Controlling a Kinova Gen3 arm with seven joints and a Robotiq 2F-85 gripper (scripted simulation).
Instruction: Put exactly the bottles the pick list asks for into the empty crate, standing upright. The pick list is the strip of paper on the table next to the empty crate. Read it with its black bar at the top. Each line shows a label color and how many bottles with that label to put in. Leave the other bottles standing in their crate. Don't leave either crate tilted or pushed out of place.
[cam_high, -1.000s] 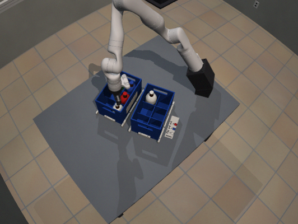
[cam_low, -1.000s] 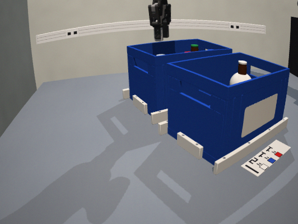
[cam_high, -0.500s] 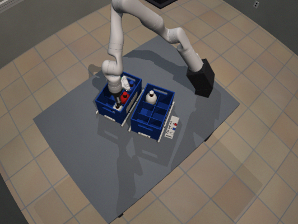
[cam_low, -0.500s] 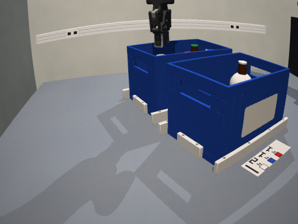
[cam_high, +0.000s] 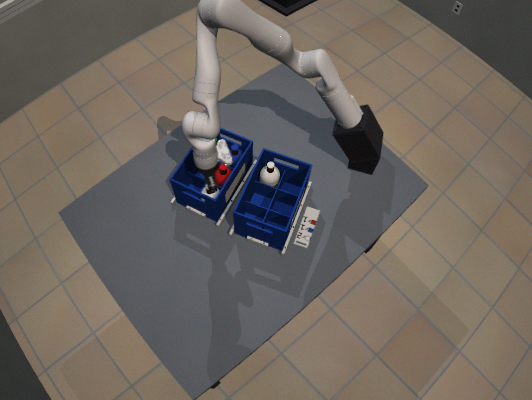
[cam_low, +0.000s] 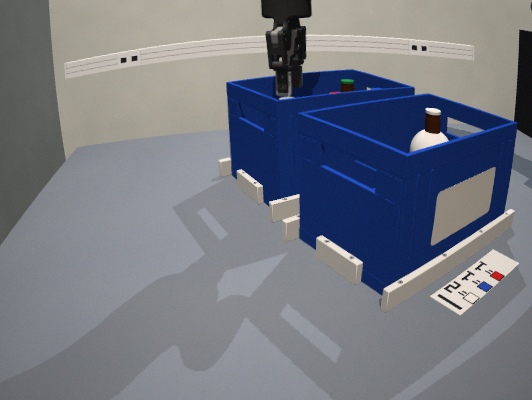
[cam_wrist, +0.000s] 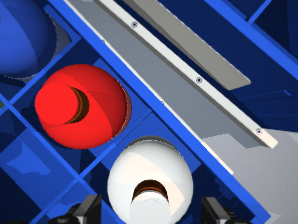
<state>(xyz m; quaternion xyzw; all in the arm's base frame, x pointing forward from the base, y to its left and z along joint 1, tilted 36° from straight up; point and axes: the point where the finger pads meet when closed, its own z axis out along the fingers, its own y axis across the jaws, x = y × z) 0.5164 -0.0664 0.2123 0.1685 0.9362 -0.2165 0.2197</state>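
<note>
Now: the red-label bottle 10 cm below my hand, 8 cm behind it and 3 cm to the right of it. Round my hand: white bottle 21 cm behind, 10 cm below, 8 cm to the left; then green-label bottle 14 cm to the right, 14 cm behind, 10 cm below; then blue-label bottle 17 cm behind, 10 cm below, 6 cm to the right.
</note>
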